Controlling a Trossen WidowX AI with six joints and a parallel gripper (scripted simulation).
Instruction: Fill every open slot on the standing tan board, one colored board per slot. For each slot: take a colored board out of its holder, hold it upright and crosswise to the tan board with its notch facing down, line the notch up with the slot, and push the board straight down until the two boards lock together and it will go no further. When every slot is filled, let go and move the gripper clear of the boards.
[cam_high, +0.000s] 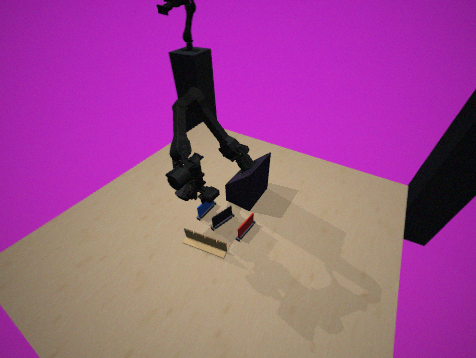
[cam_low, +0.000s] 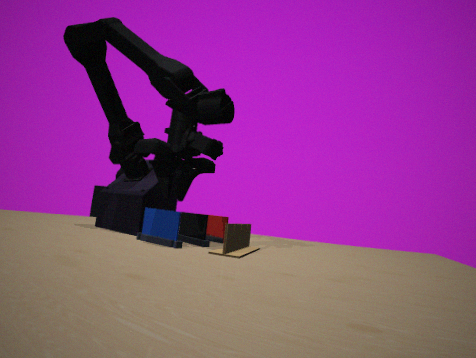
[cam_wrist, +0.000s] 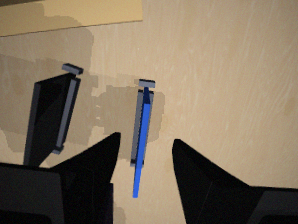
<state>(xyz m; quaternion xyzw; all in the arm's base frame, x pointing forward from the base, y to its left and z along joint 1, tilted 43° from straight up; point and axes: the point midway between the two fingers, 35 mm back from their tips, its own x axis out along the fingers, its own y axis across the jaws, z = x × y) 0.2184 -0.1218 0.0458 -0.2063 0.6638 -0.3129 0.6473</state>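
Now: gripper tip 3 cm past the blue board, 1 cm to the right of it and 7 cm above it. The rest, counted from my gripper tip: black board (1 cm behind, 10 cm to the left, 7 cm below); red board (1 cm behind, 21 cm to the left, 7 cm below); tan board (11 cm ahead, 10 cm to the left, 7 cm below).
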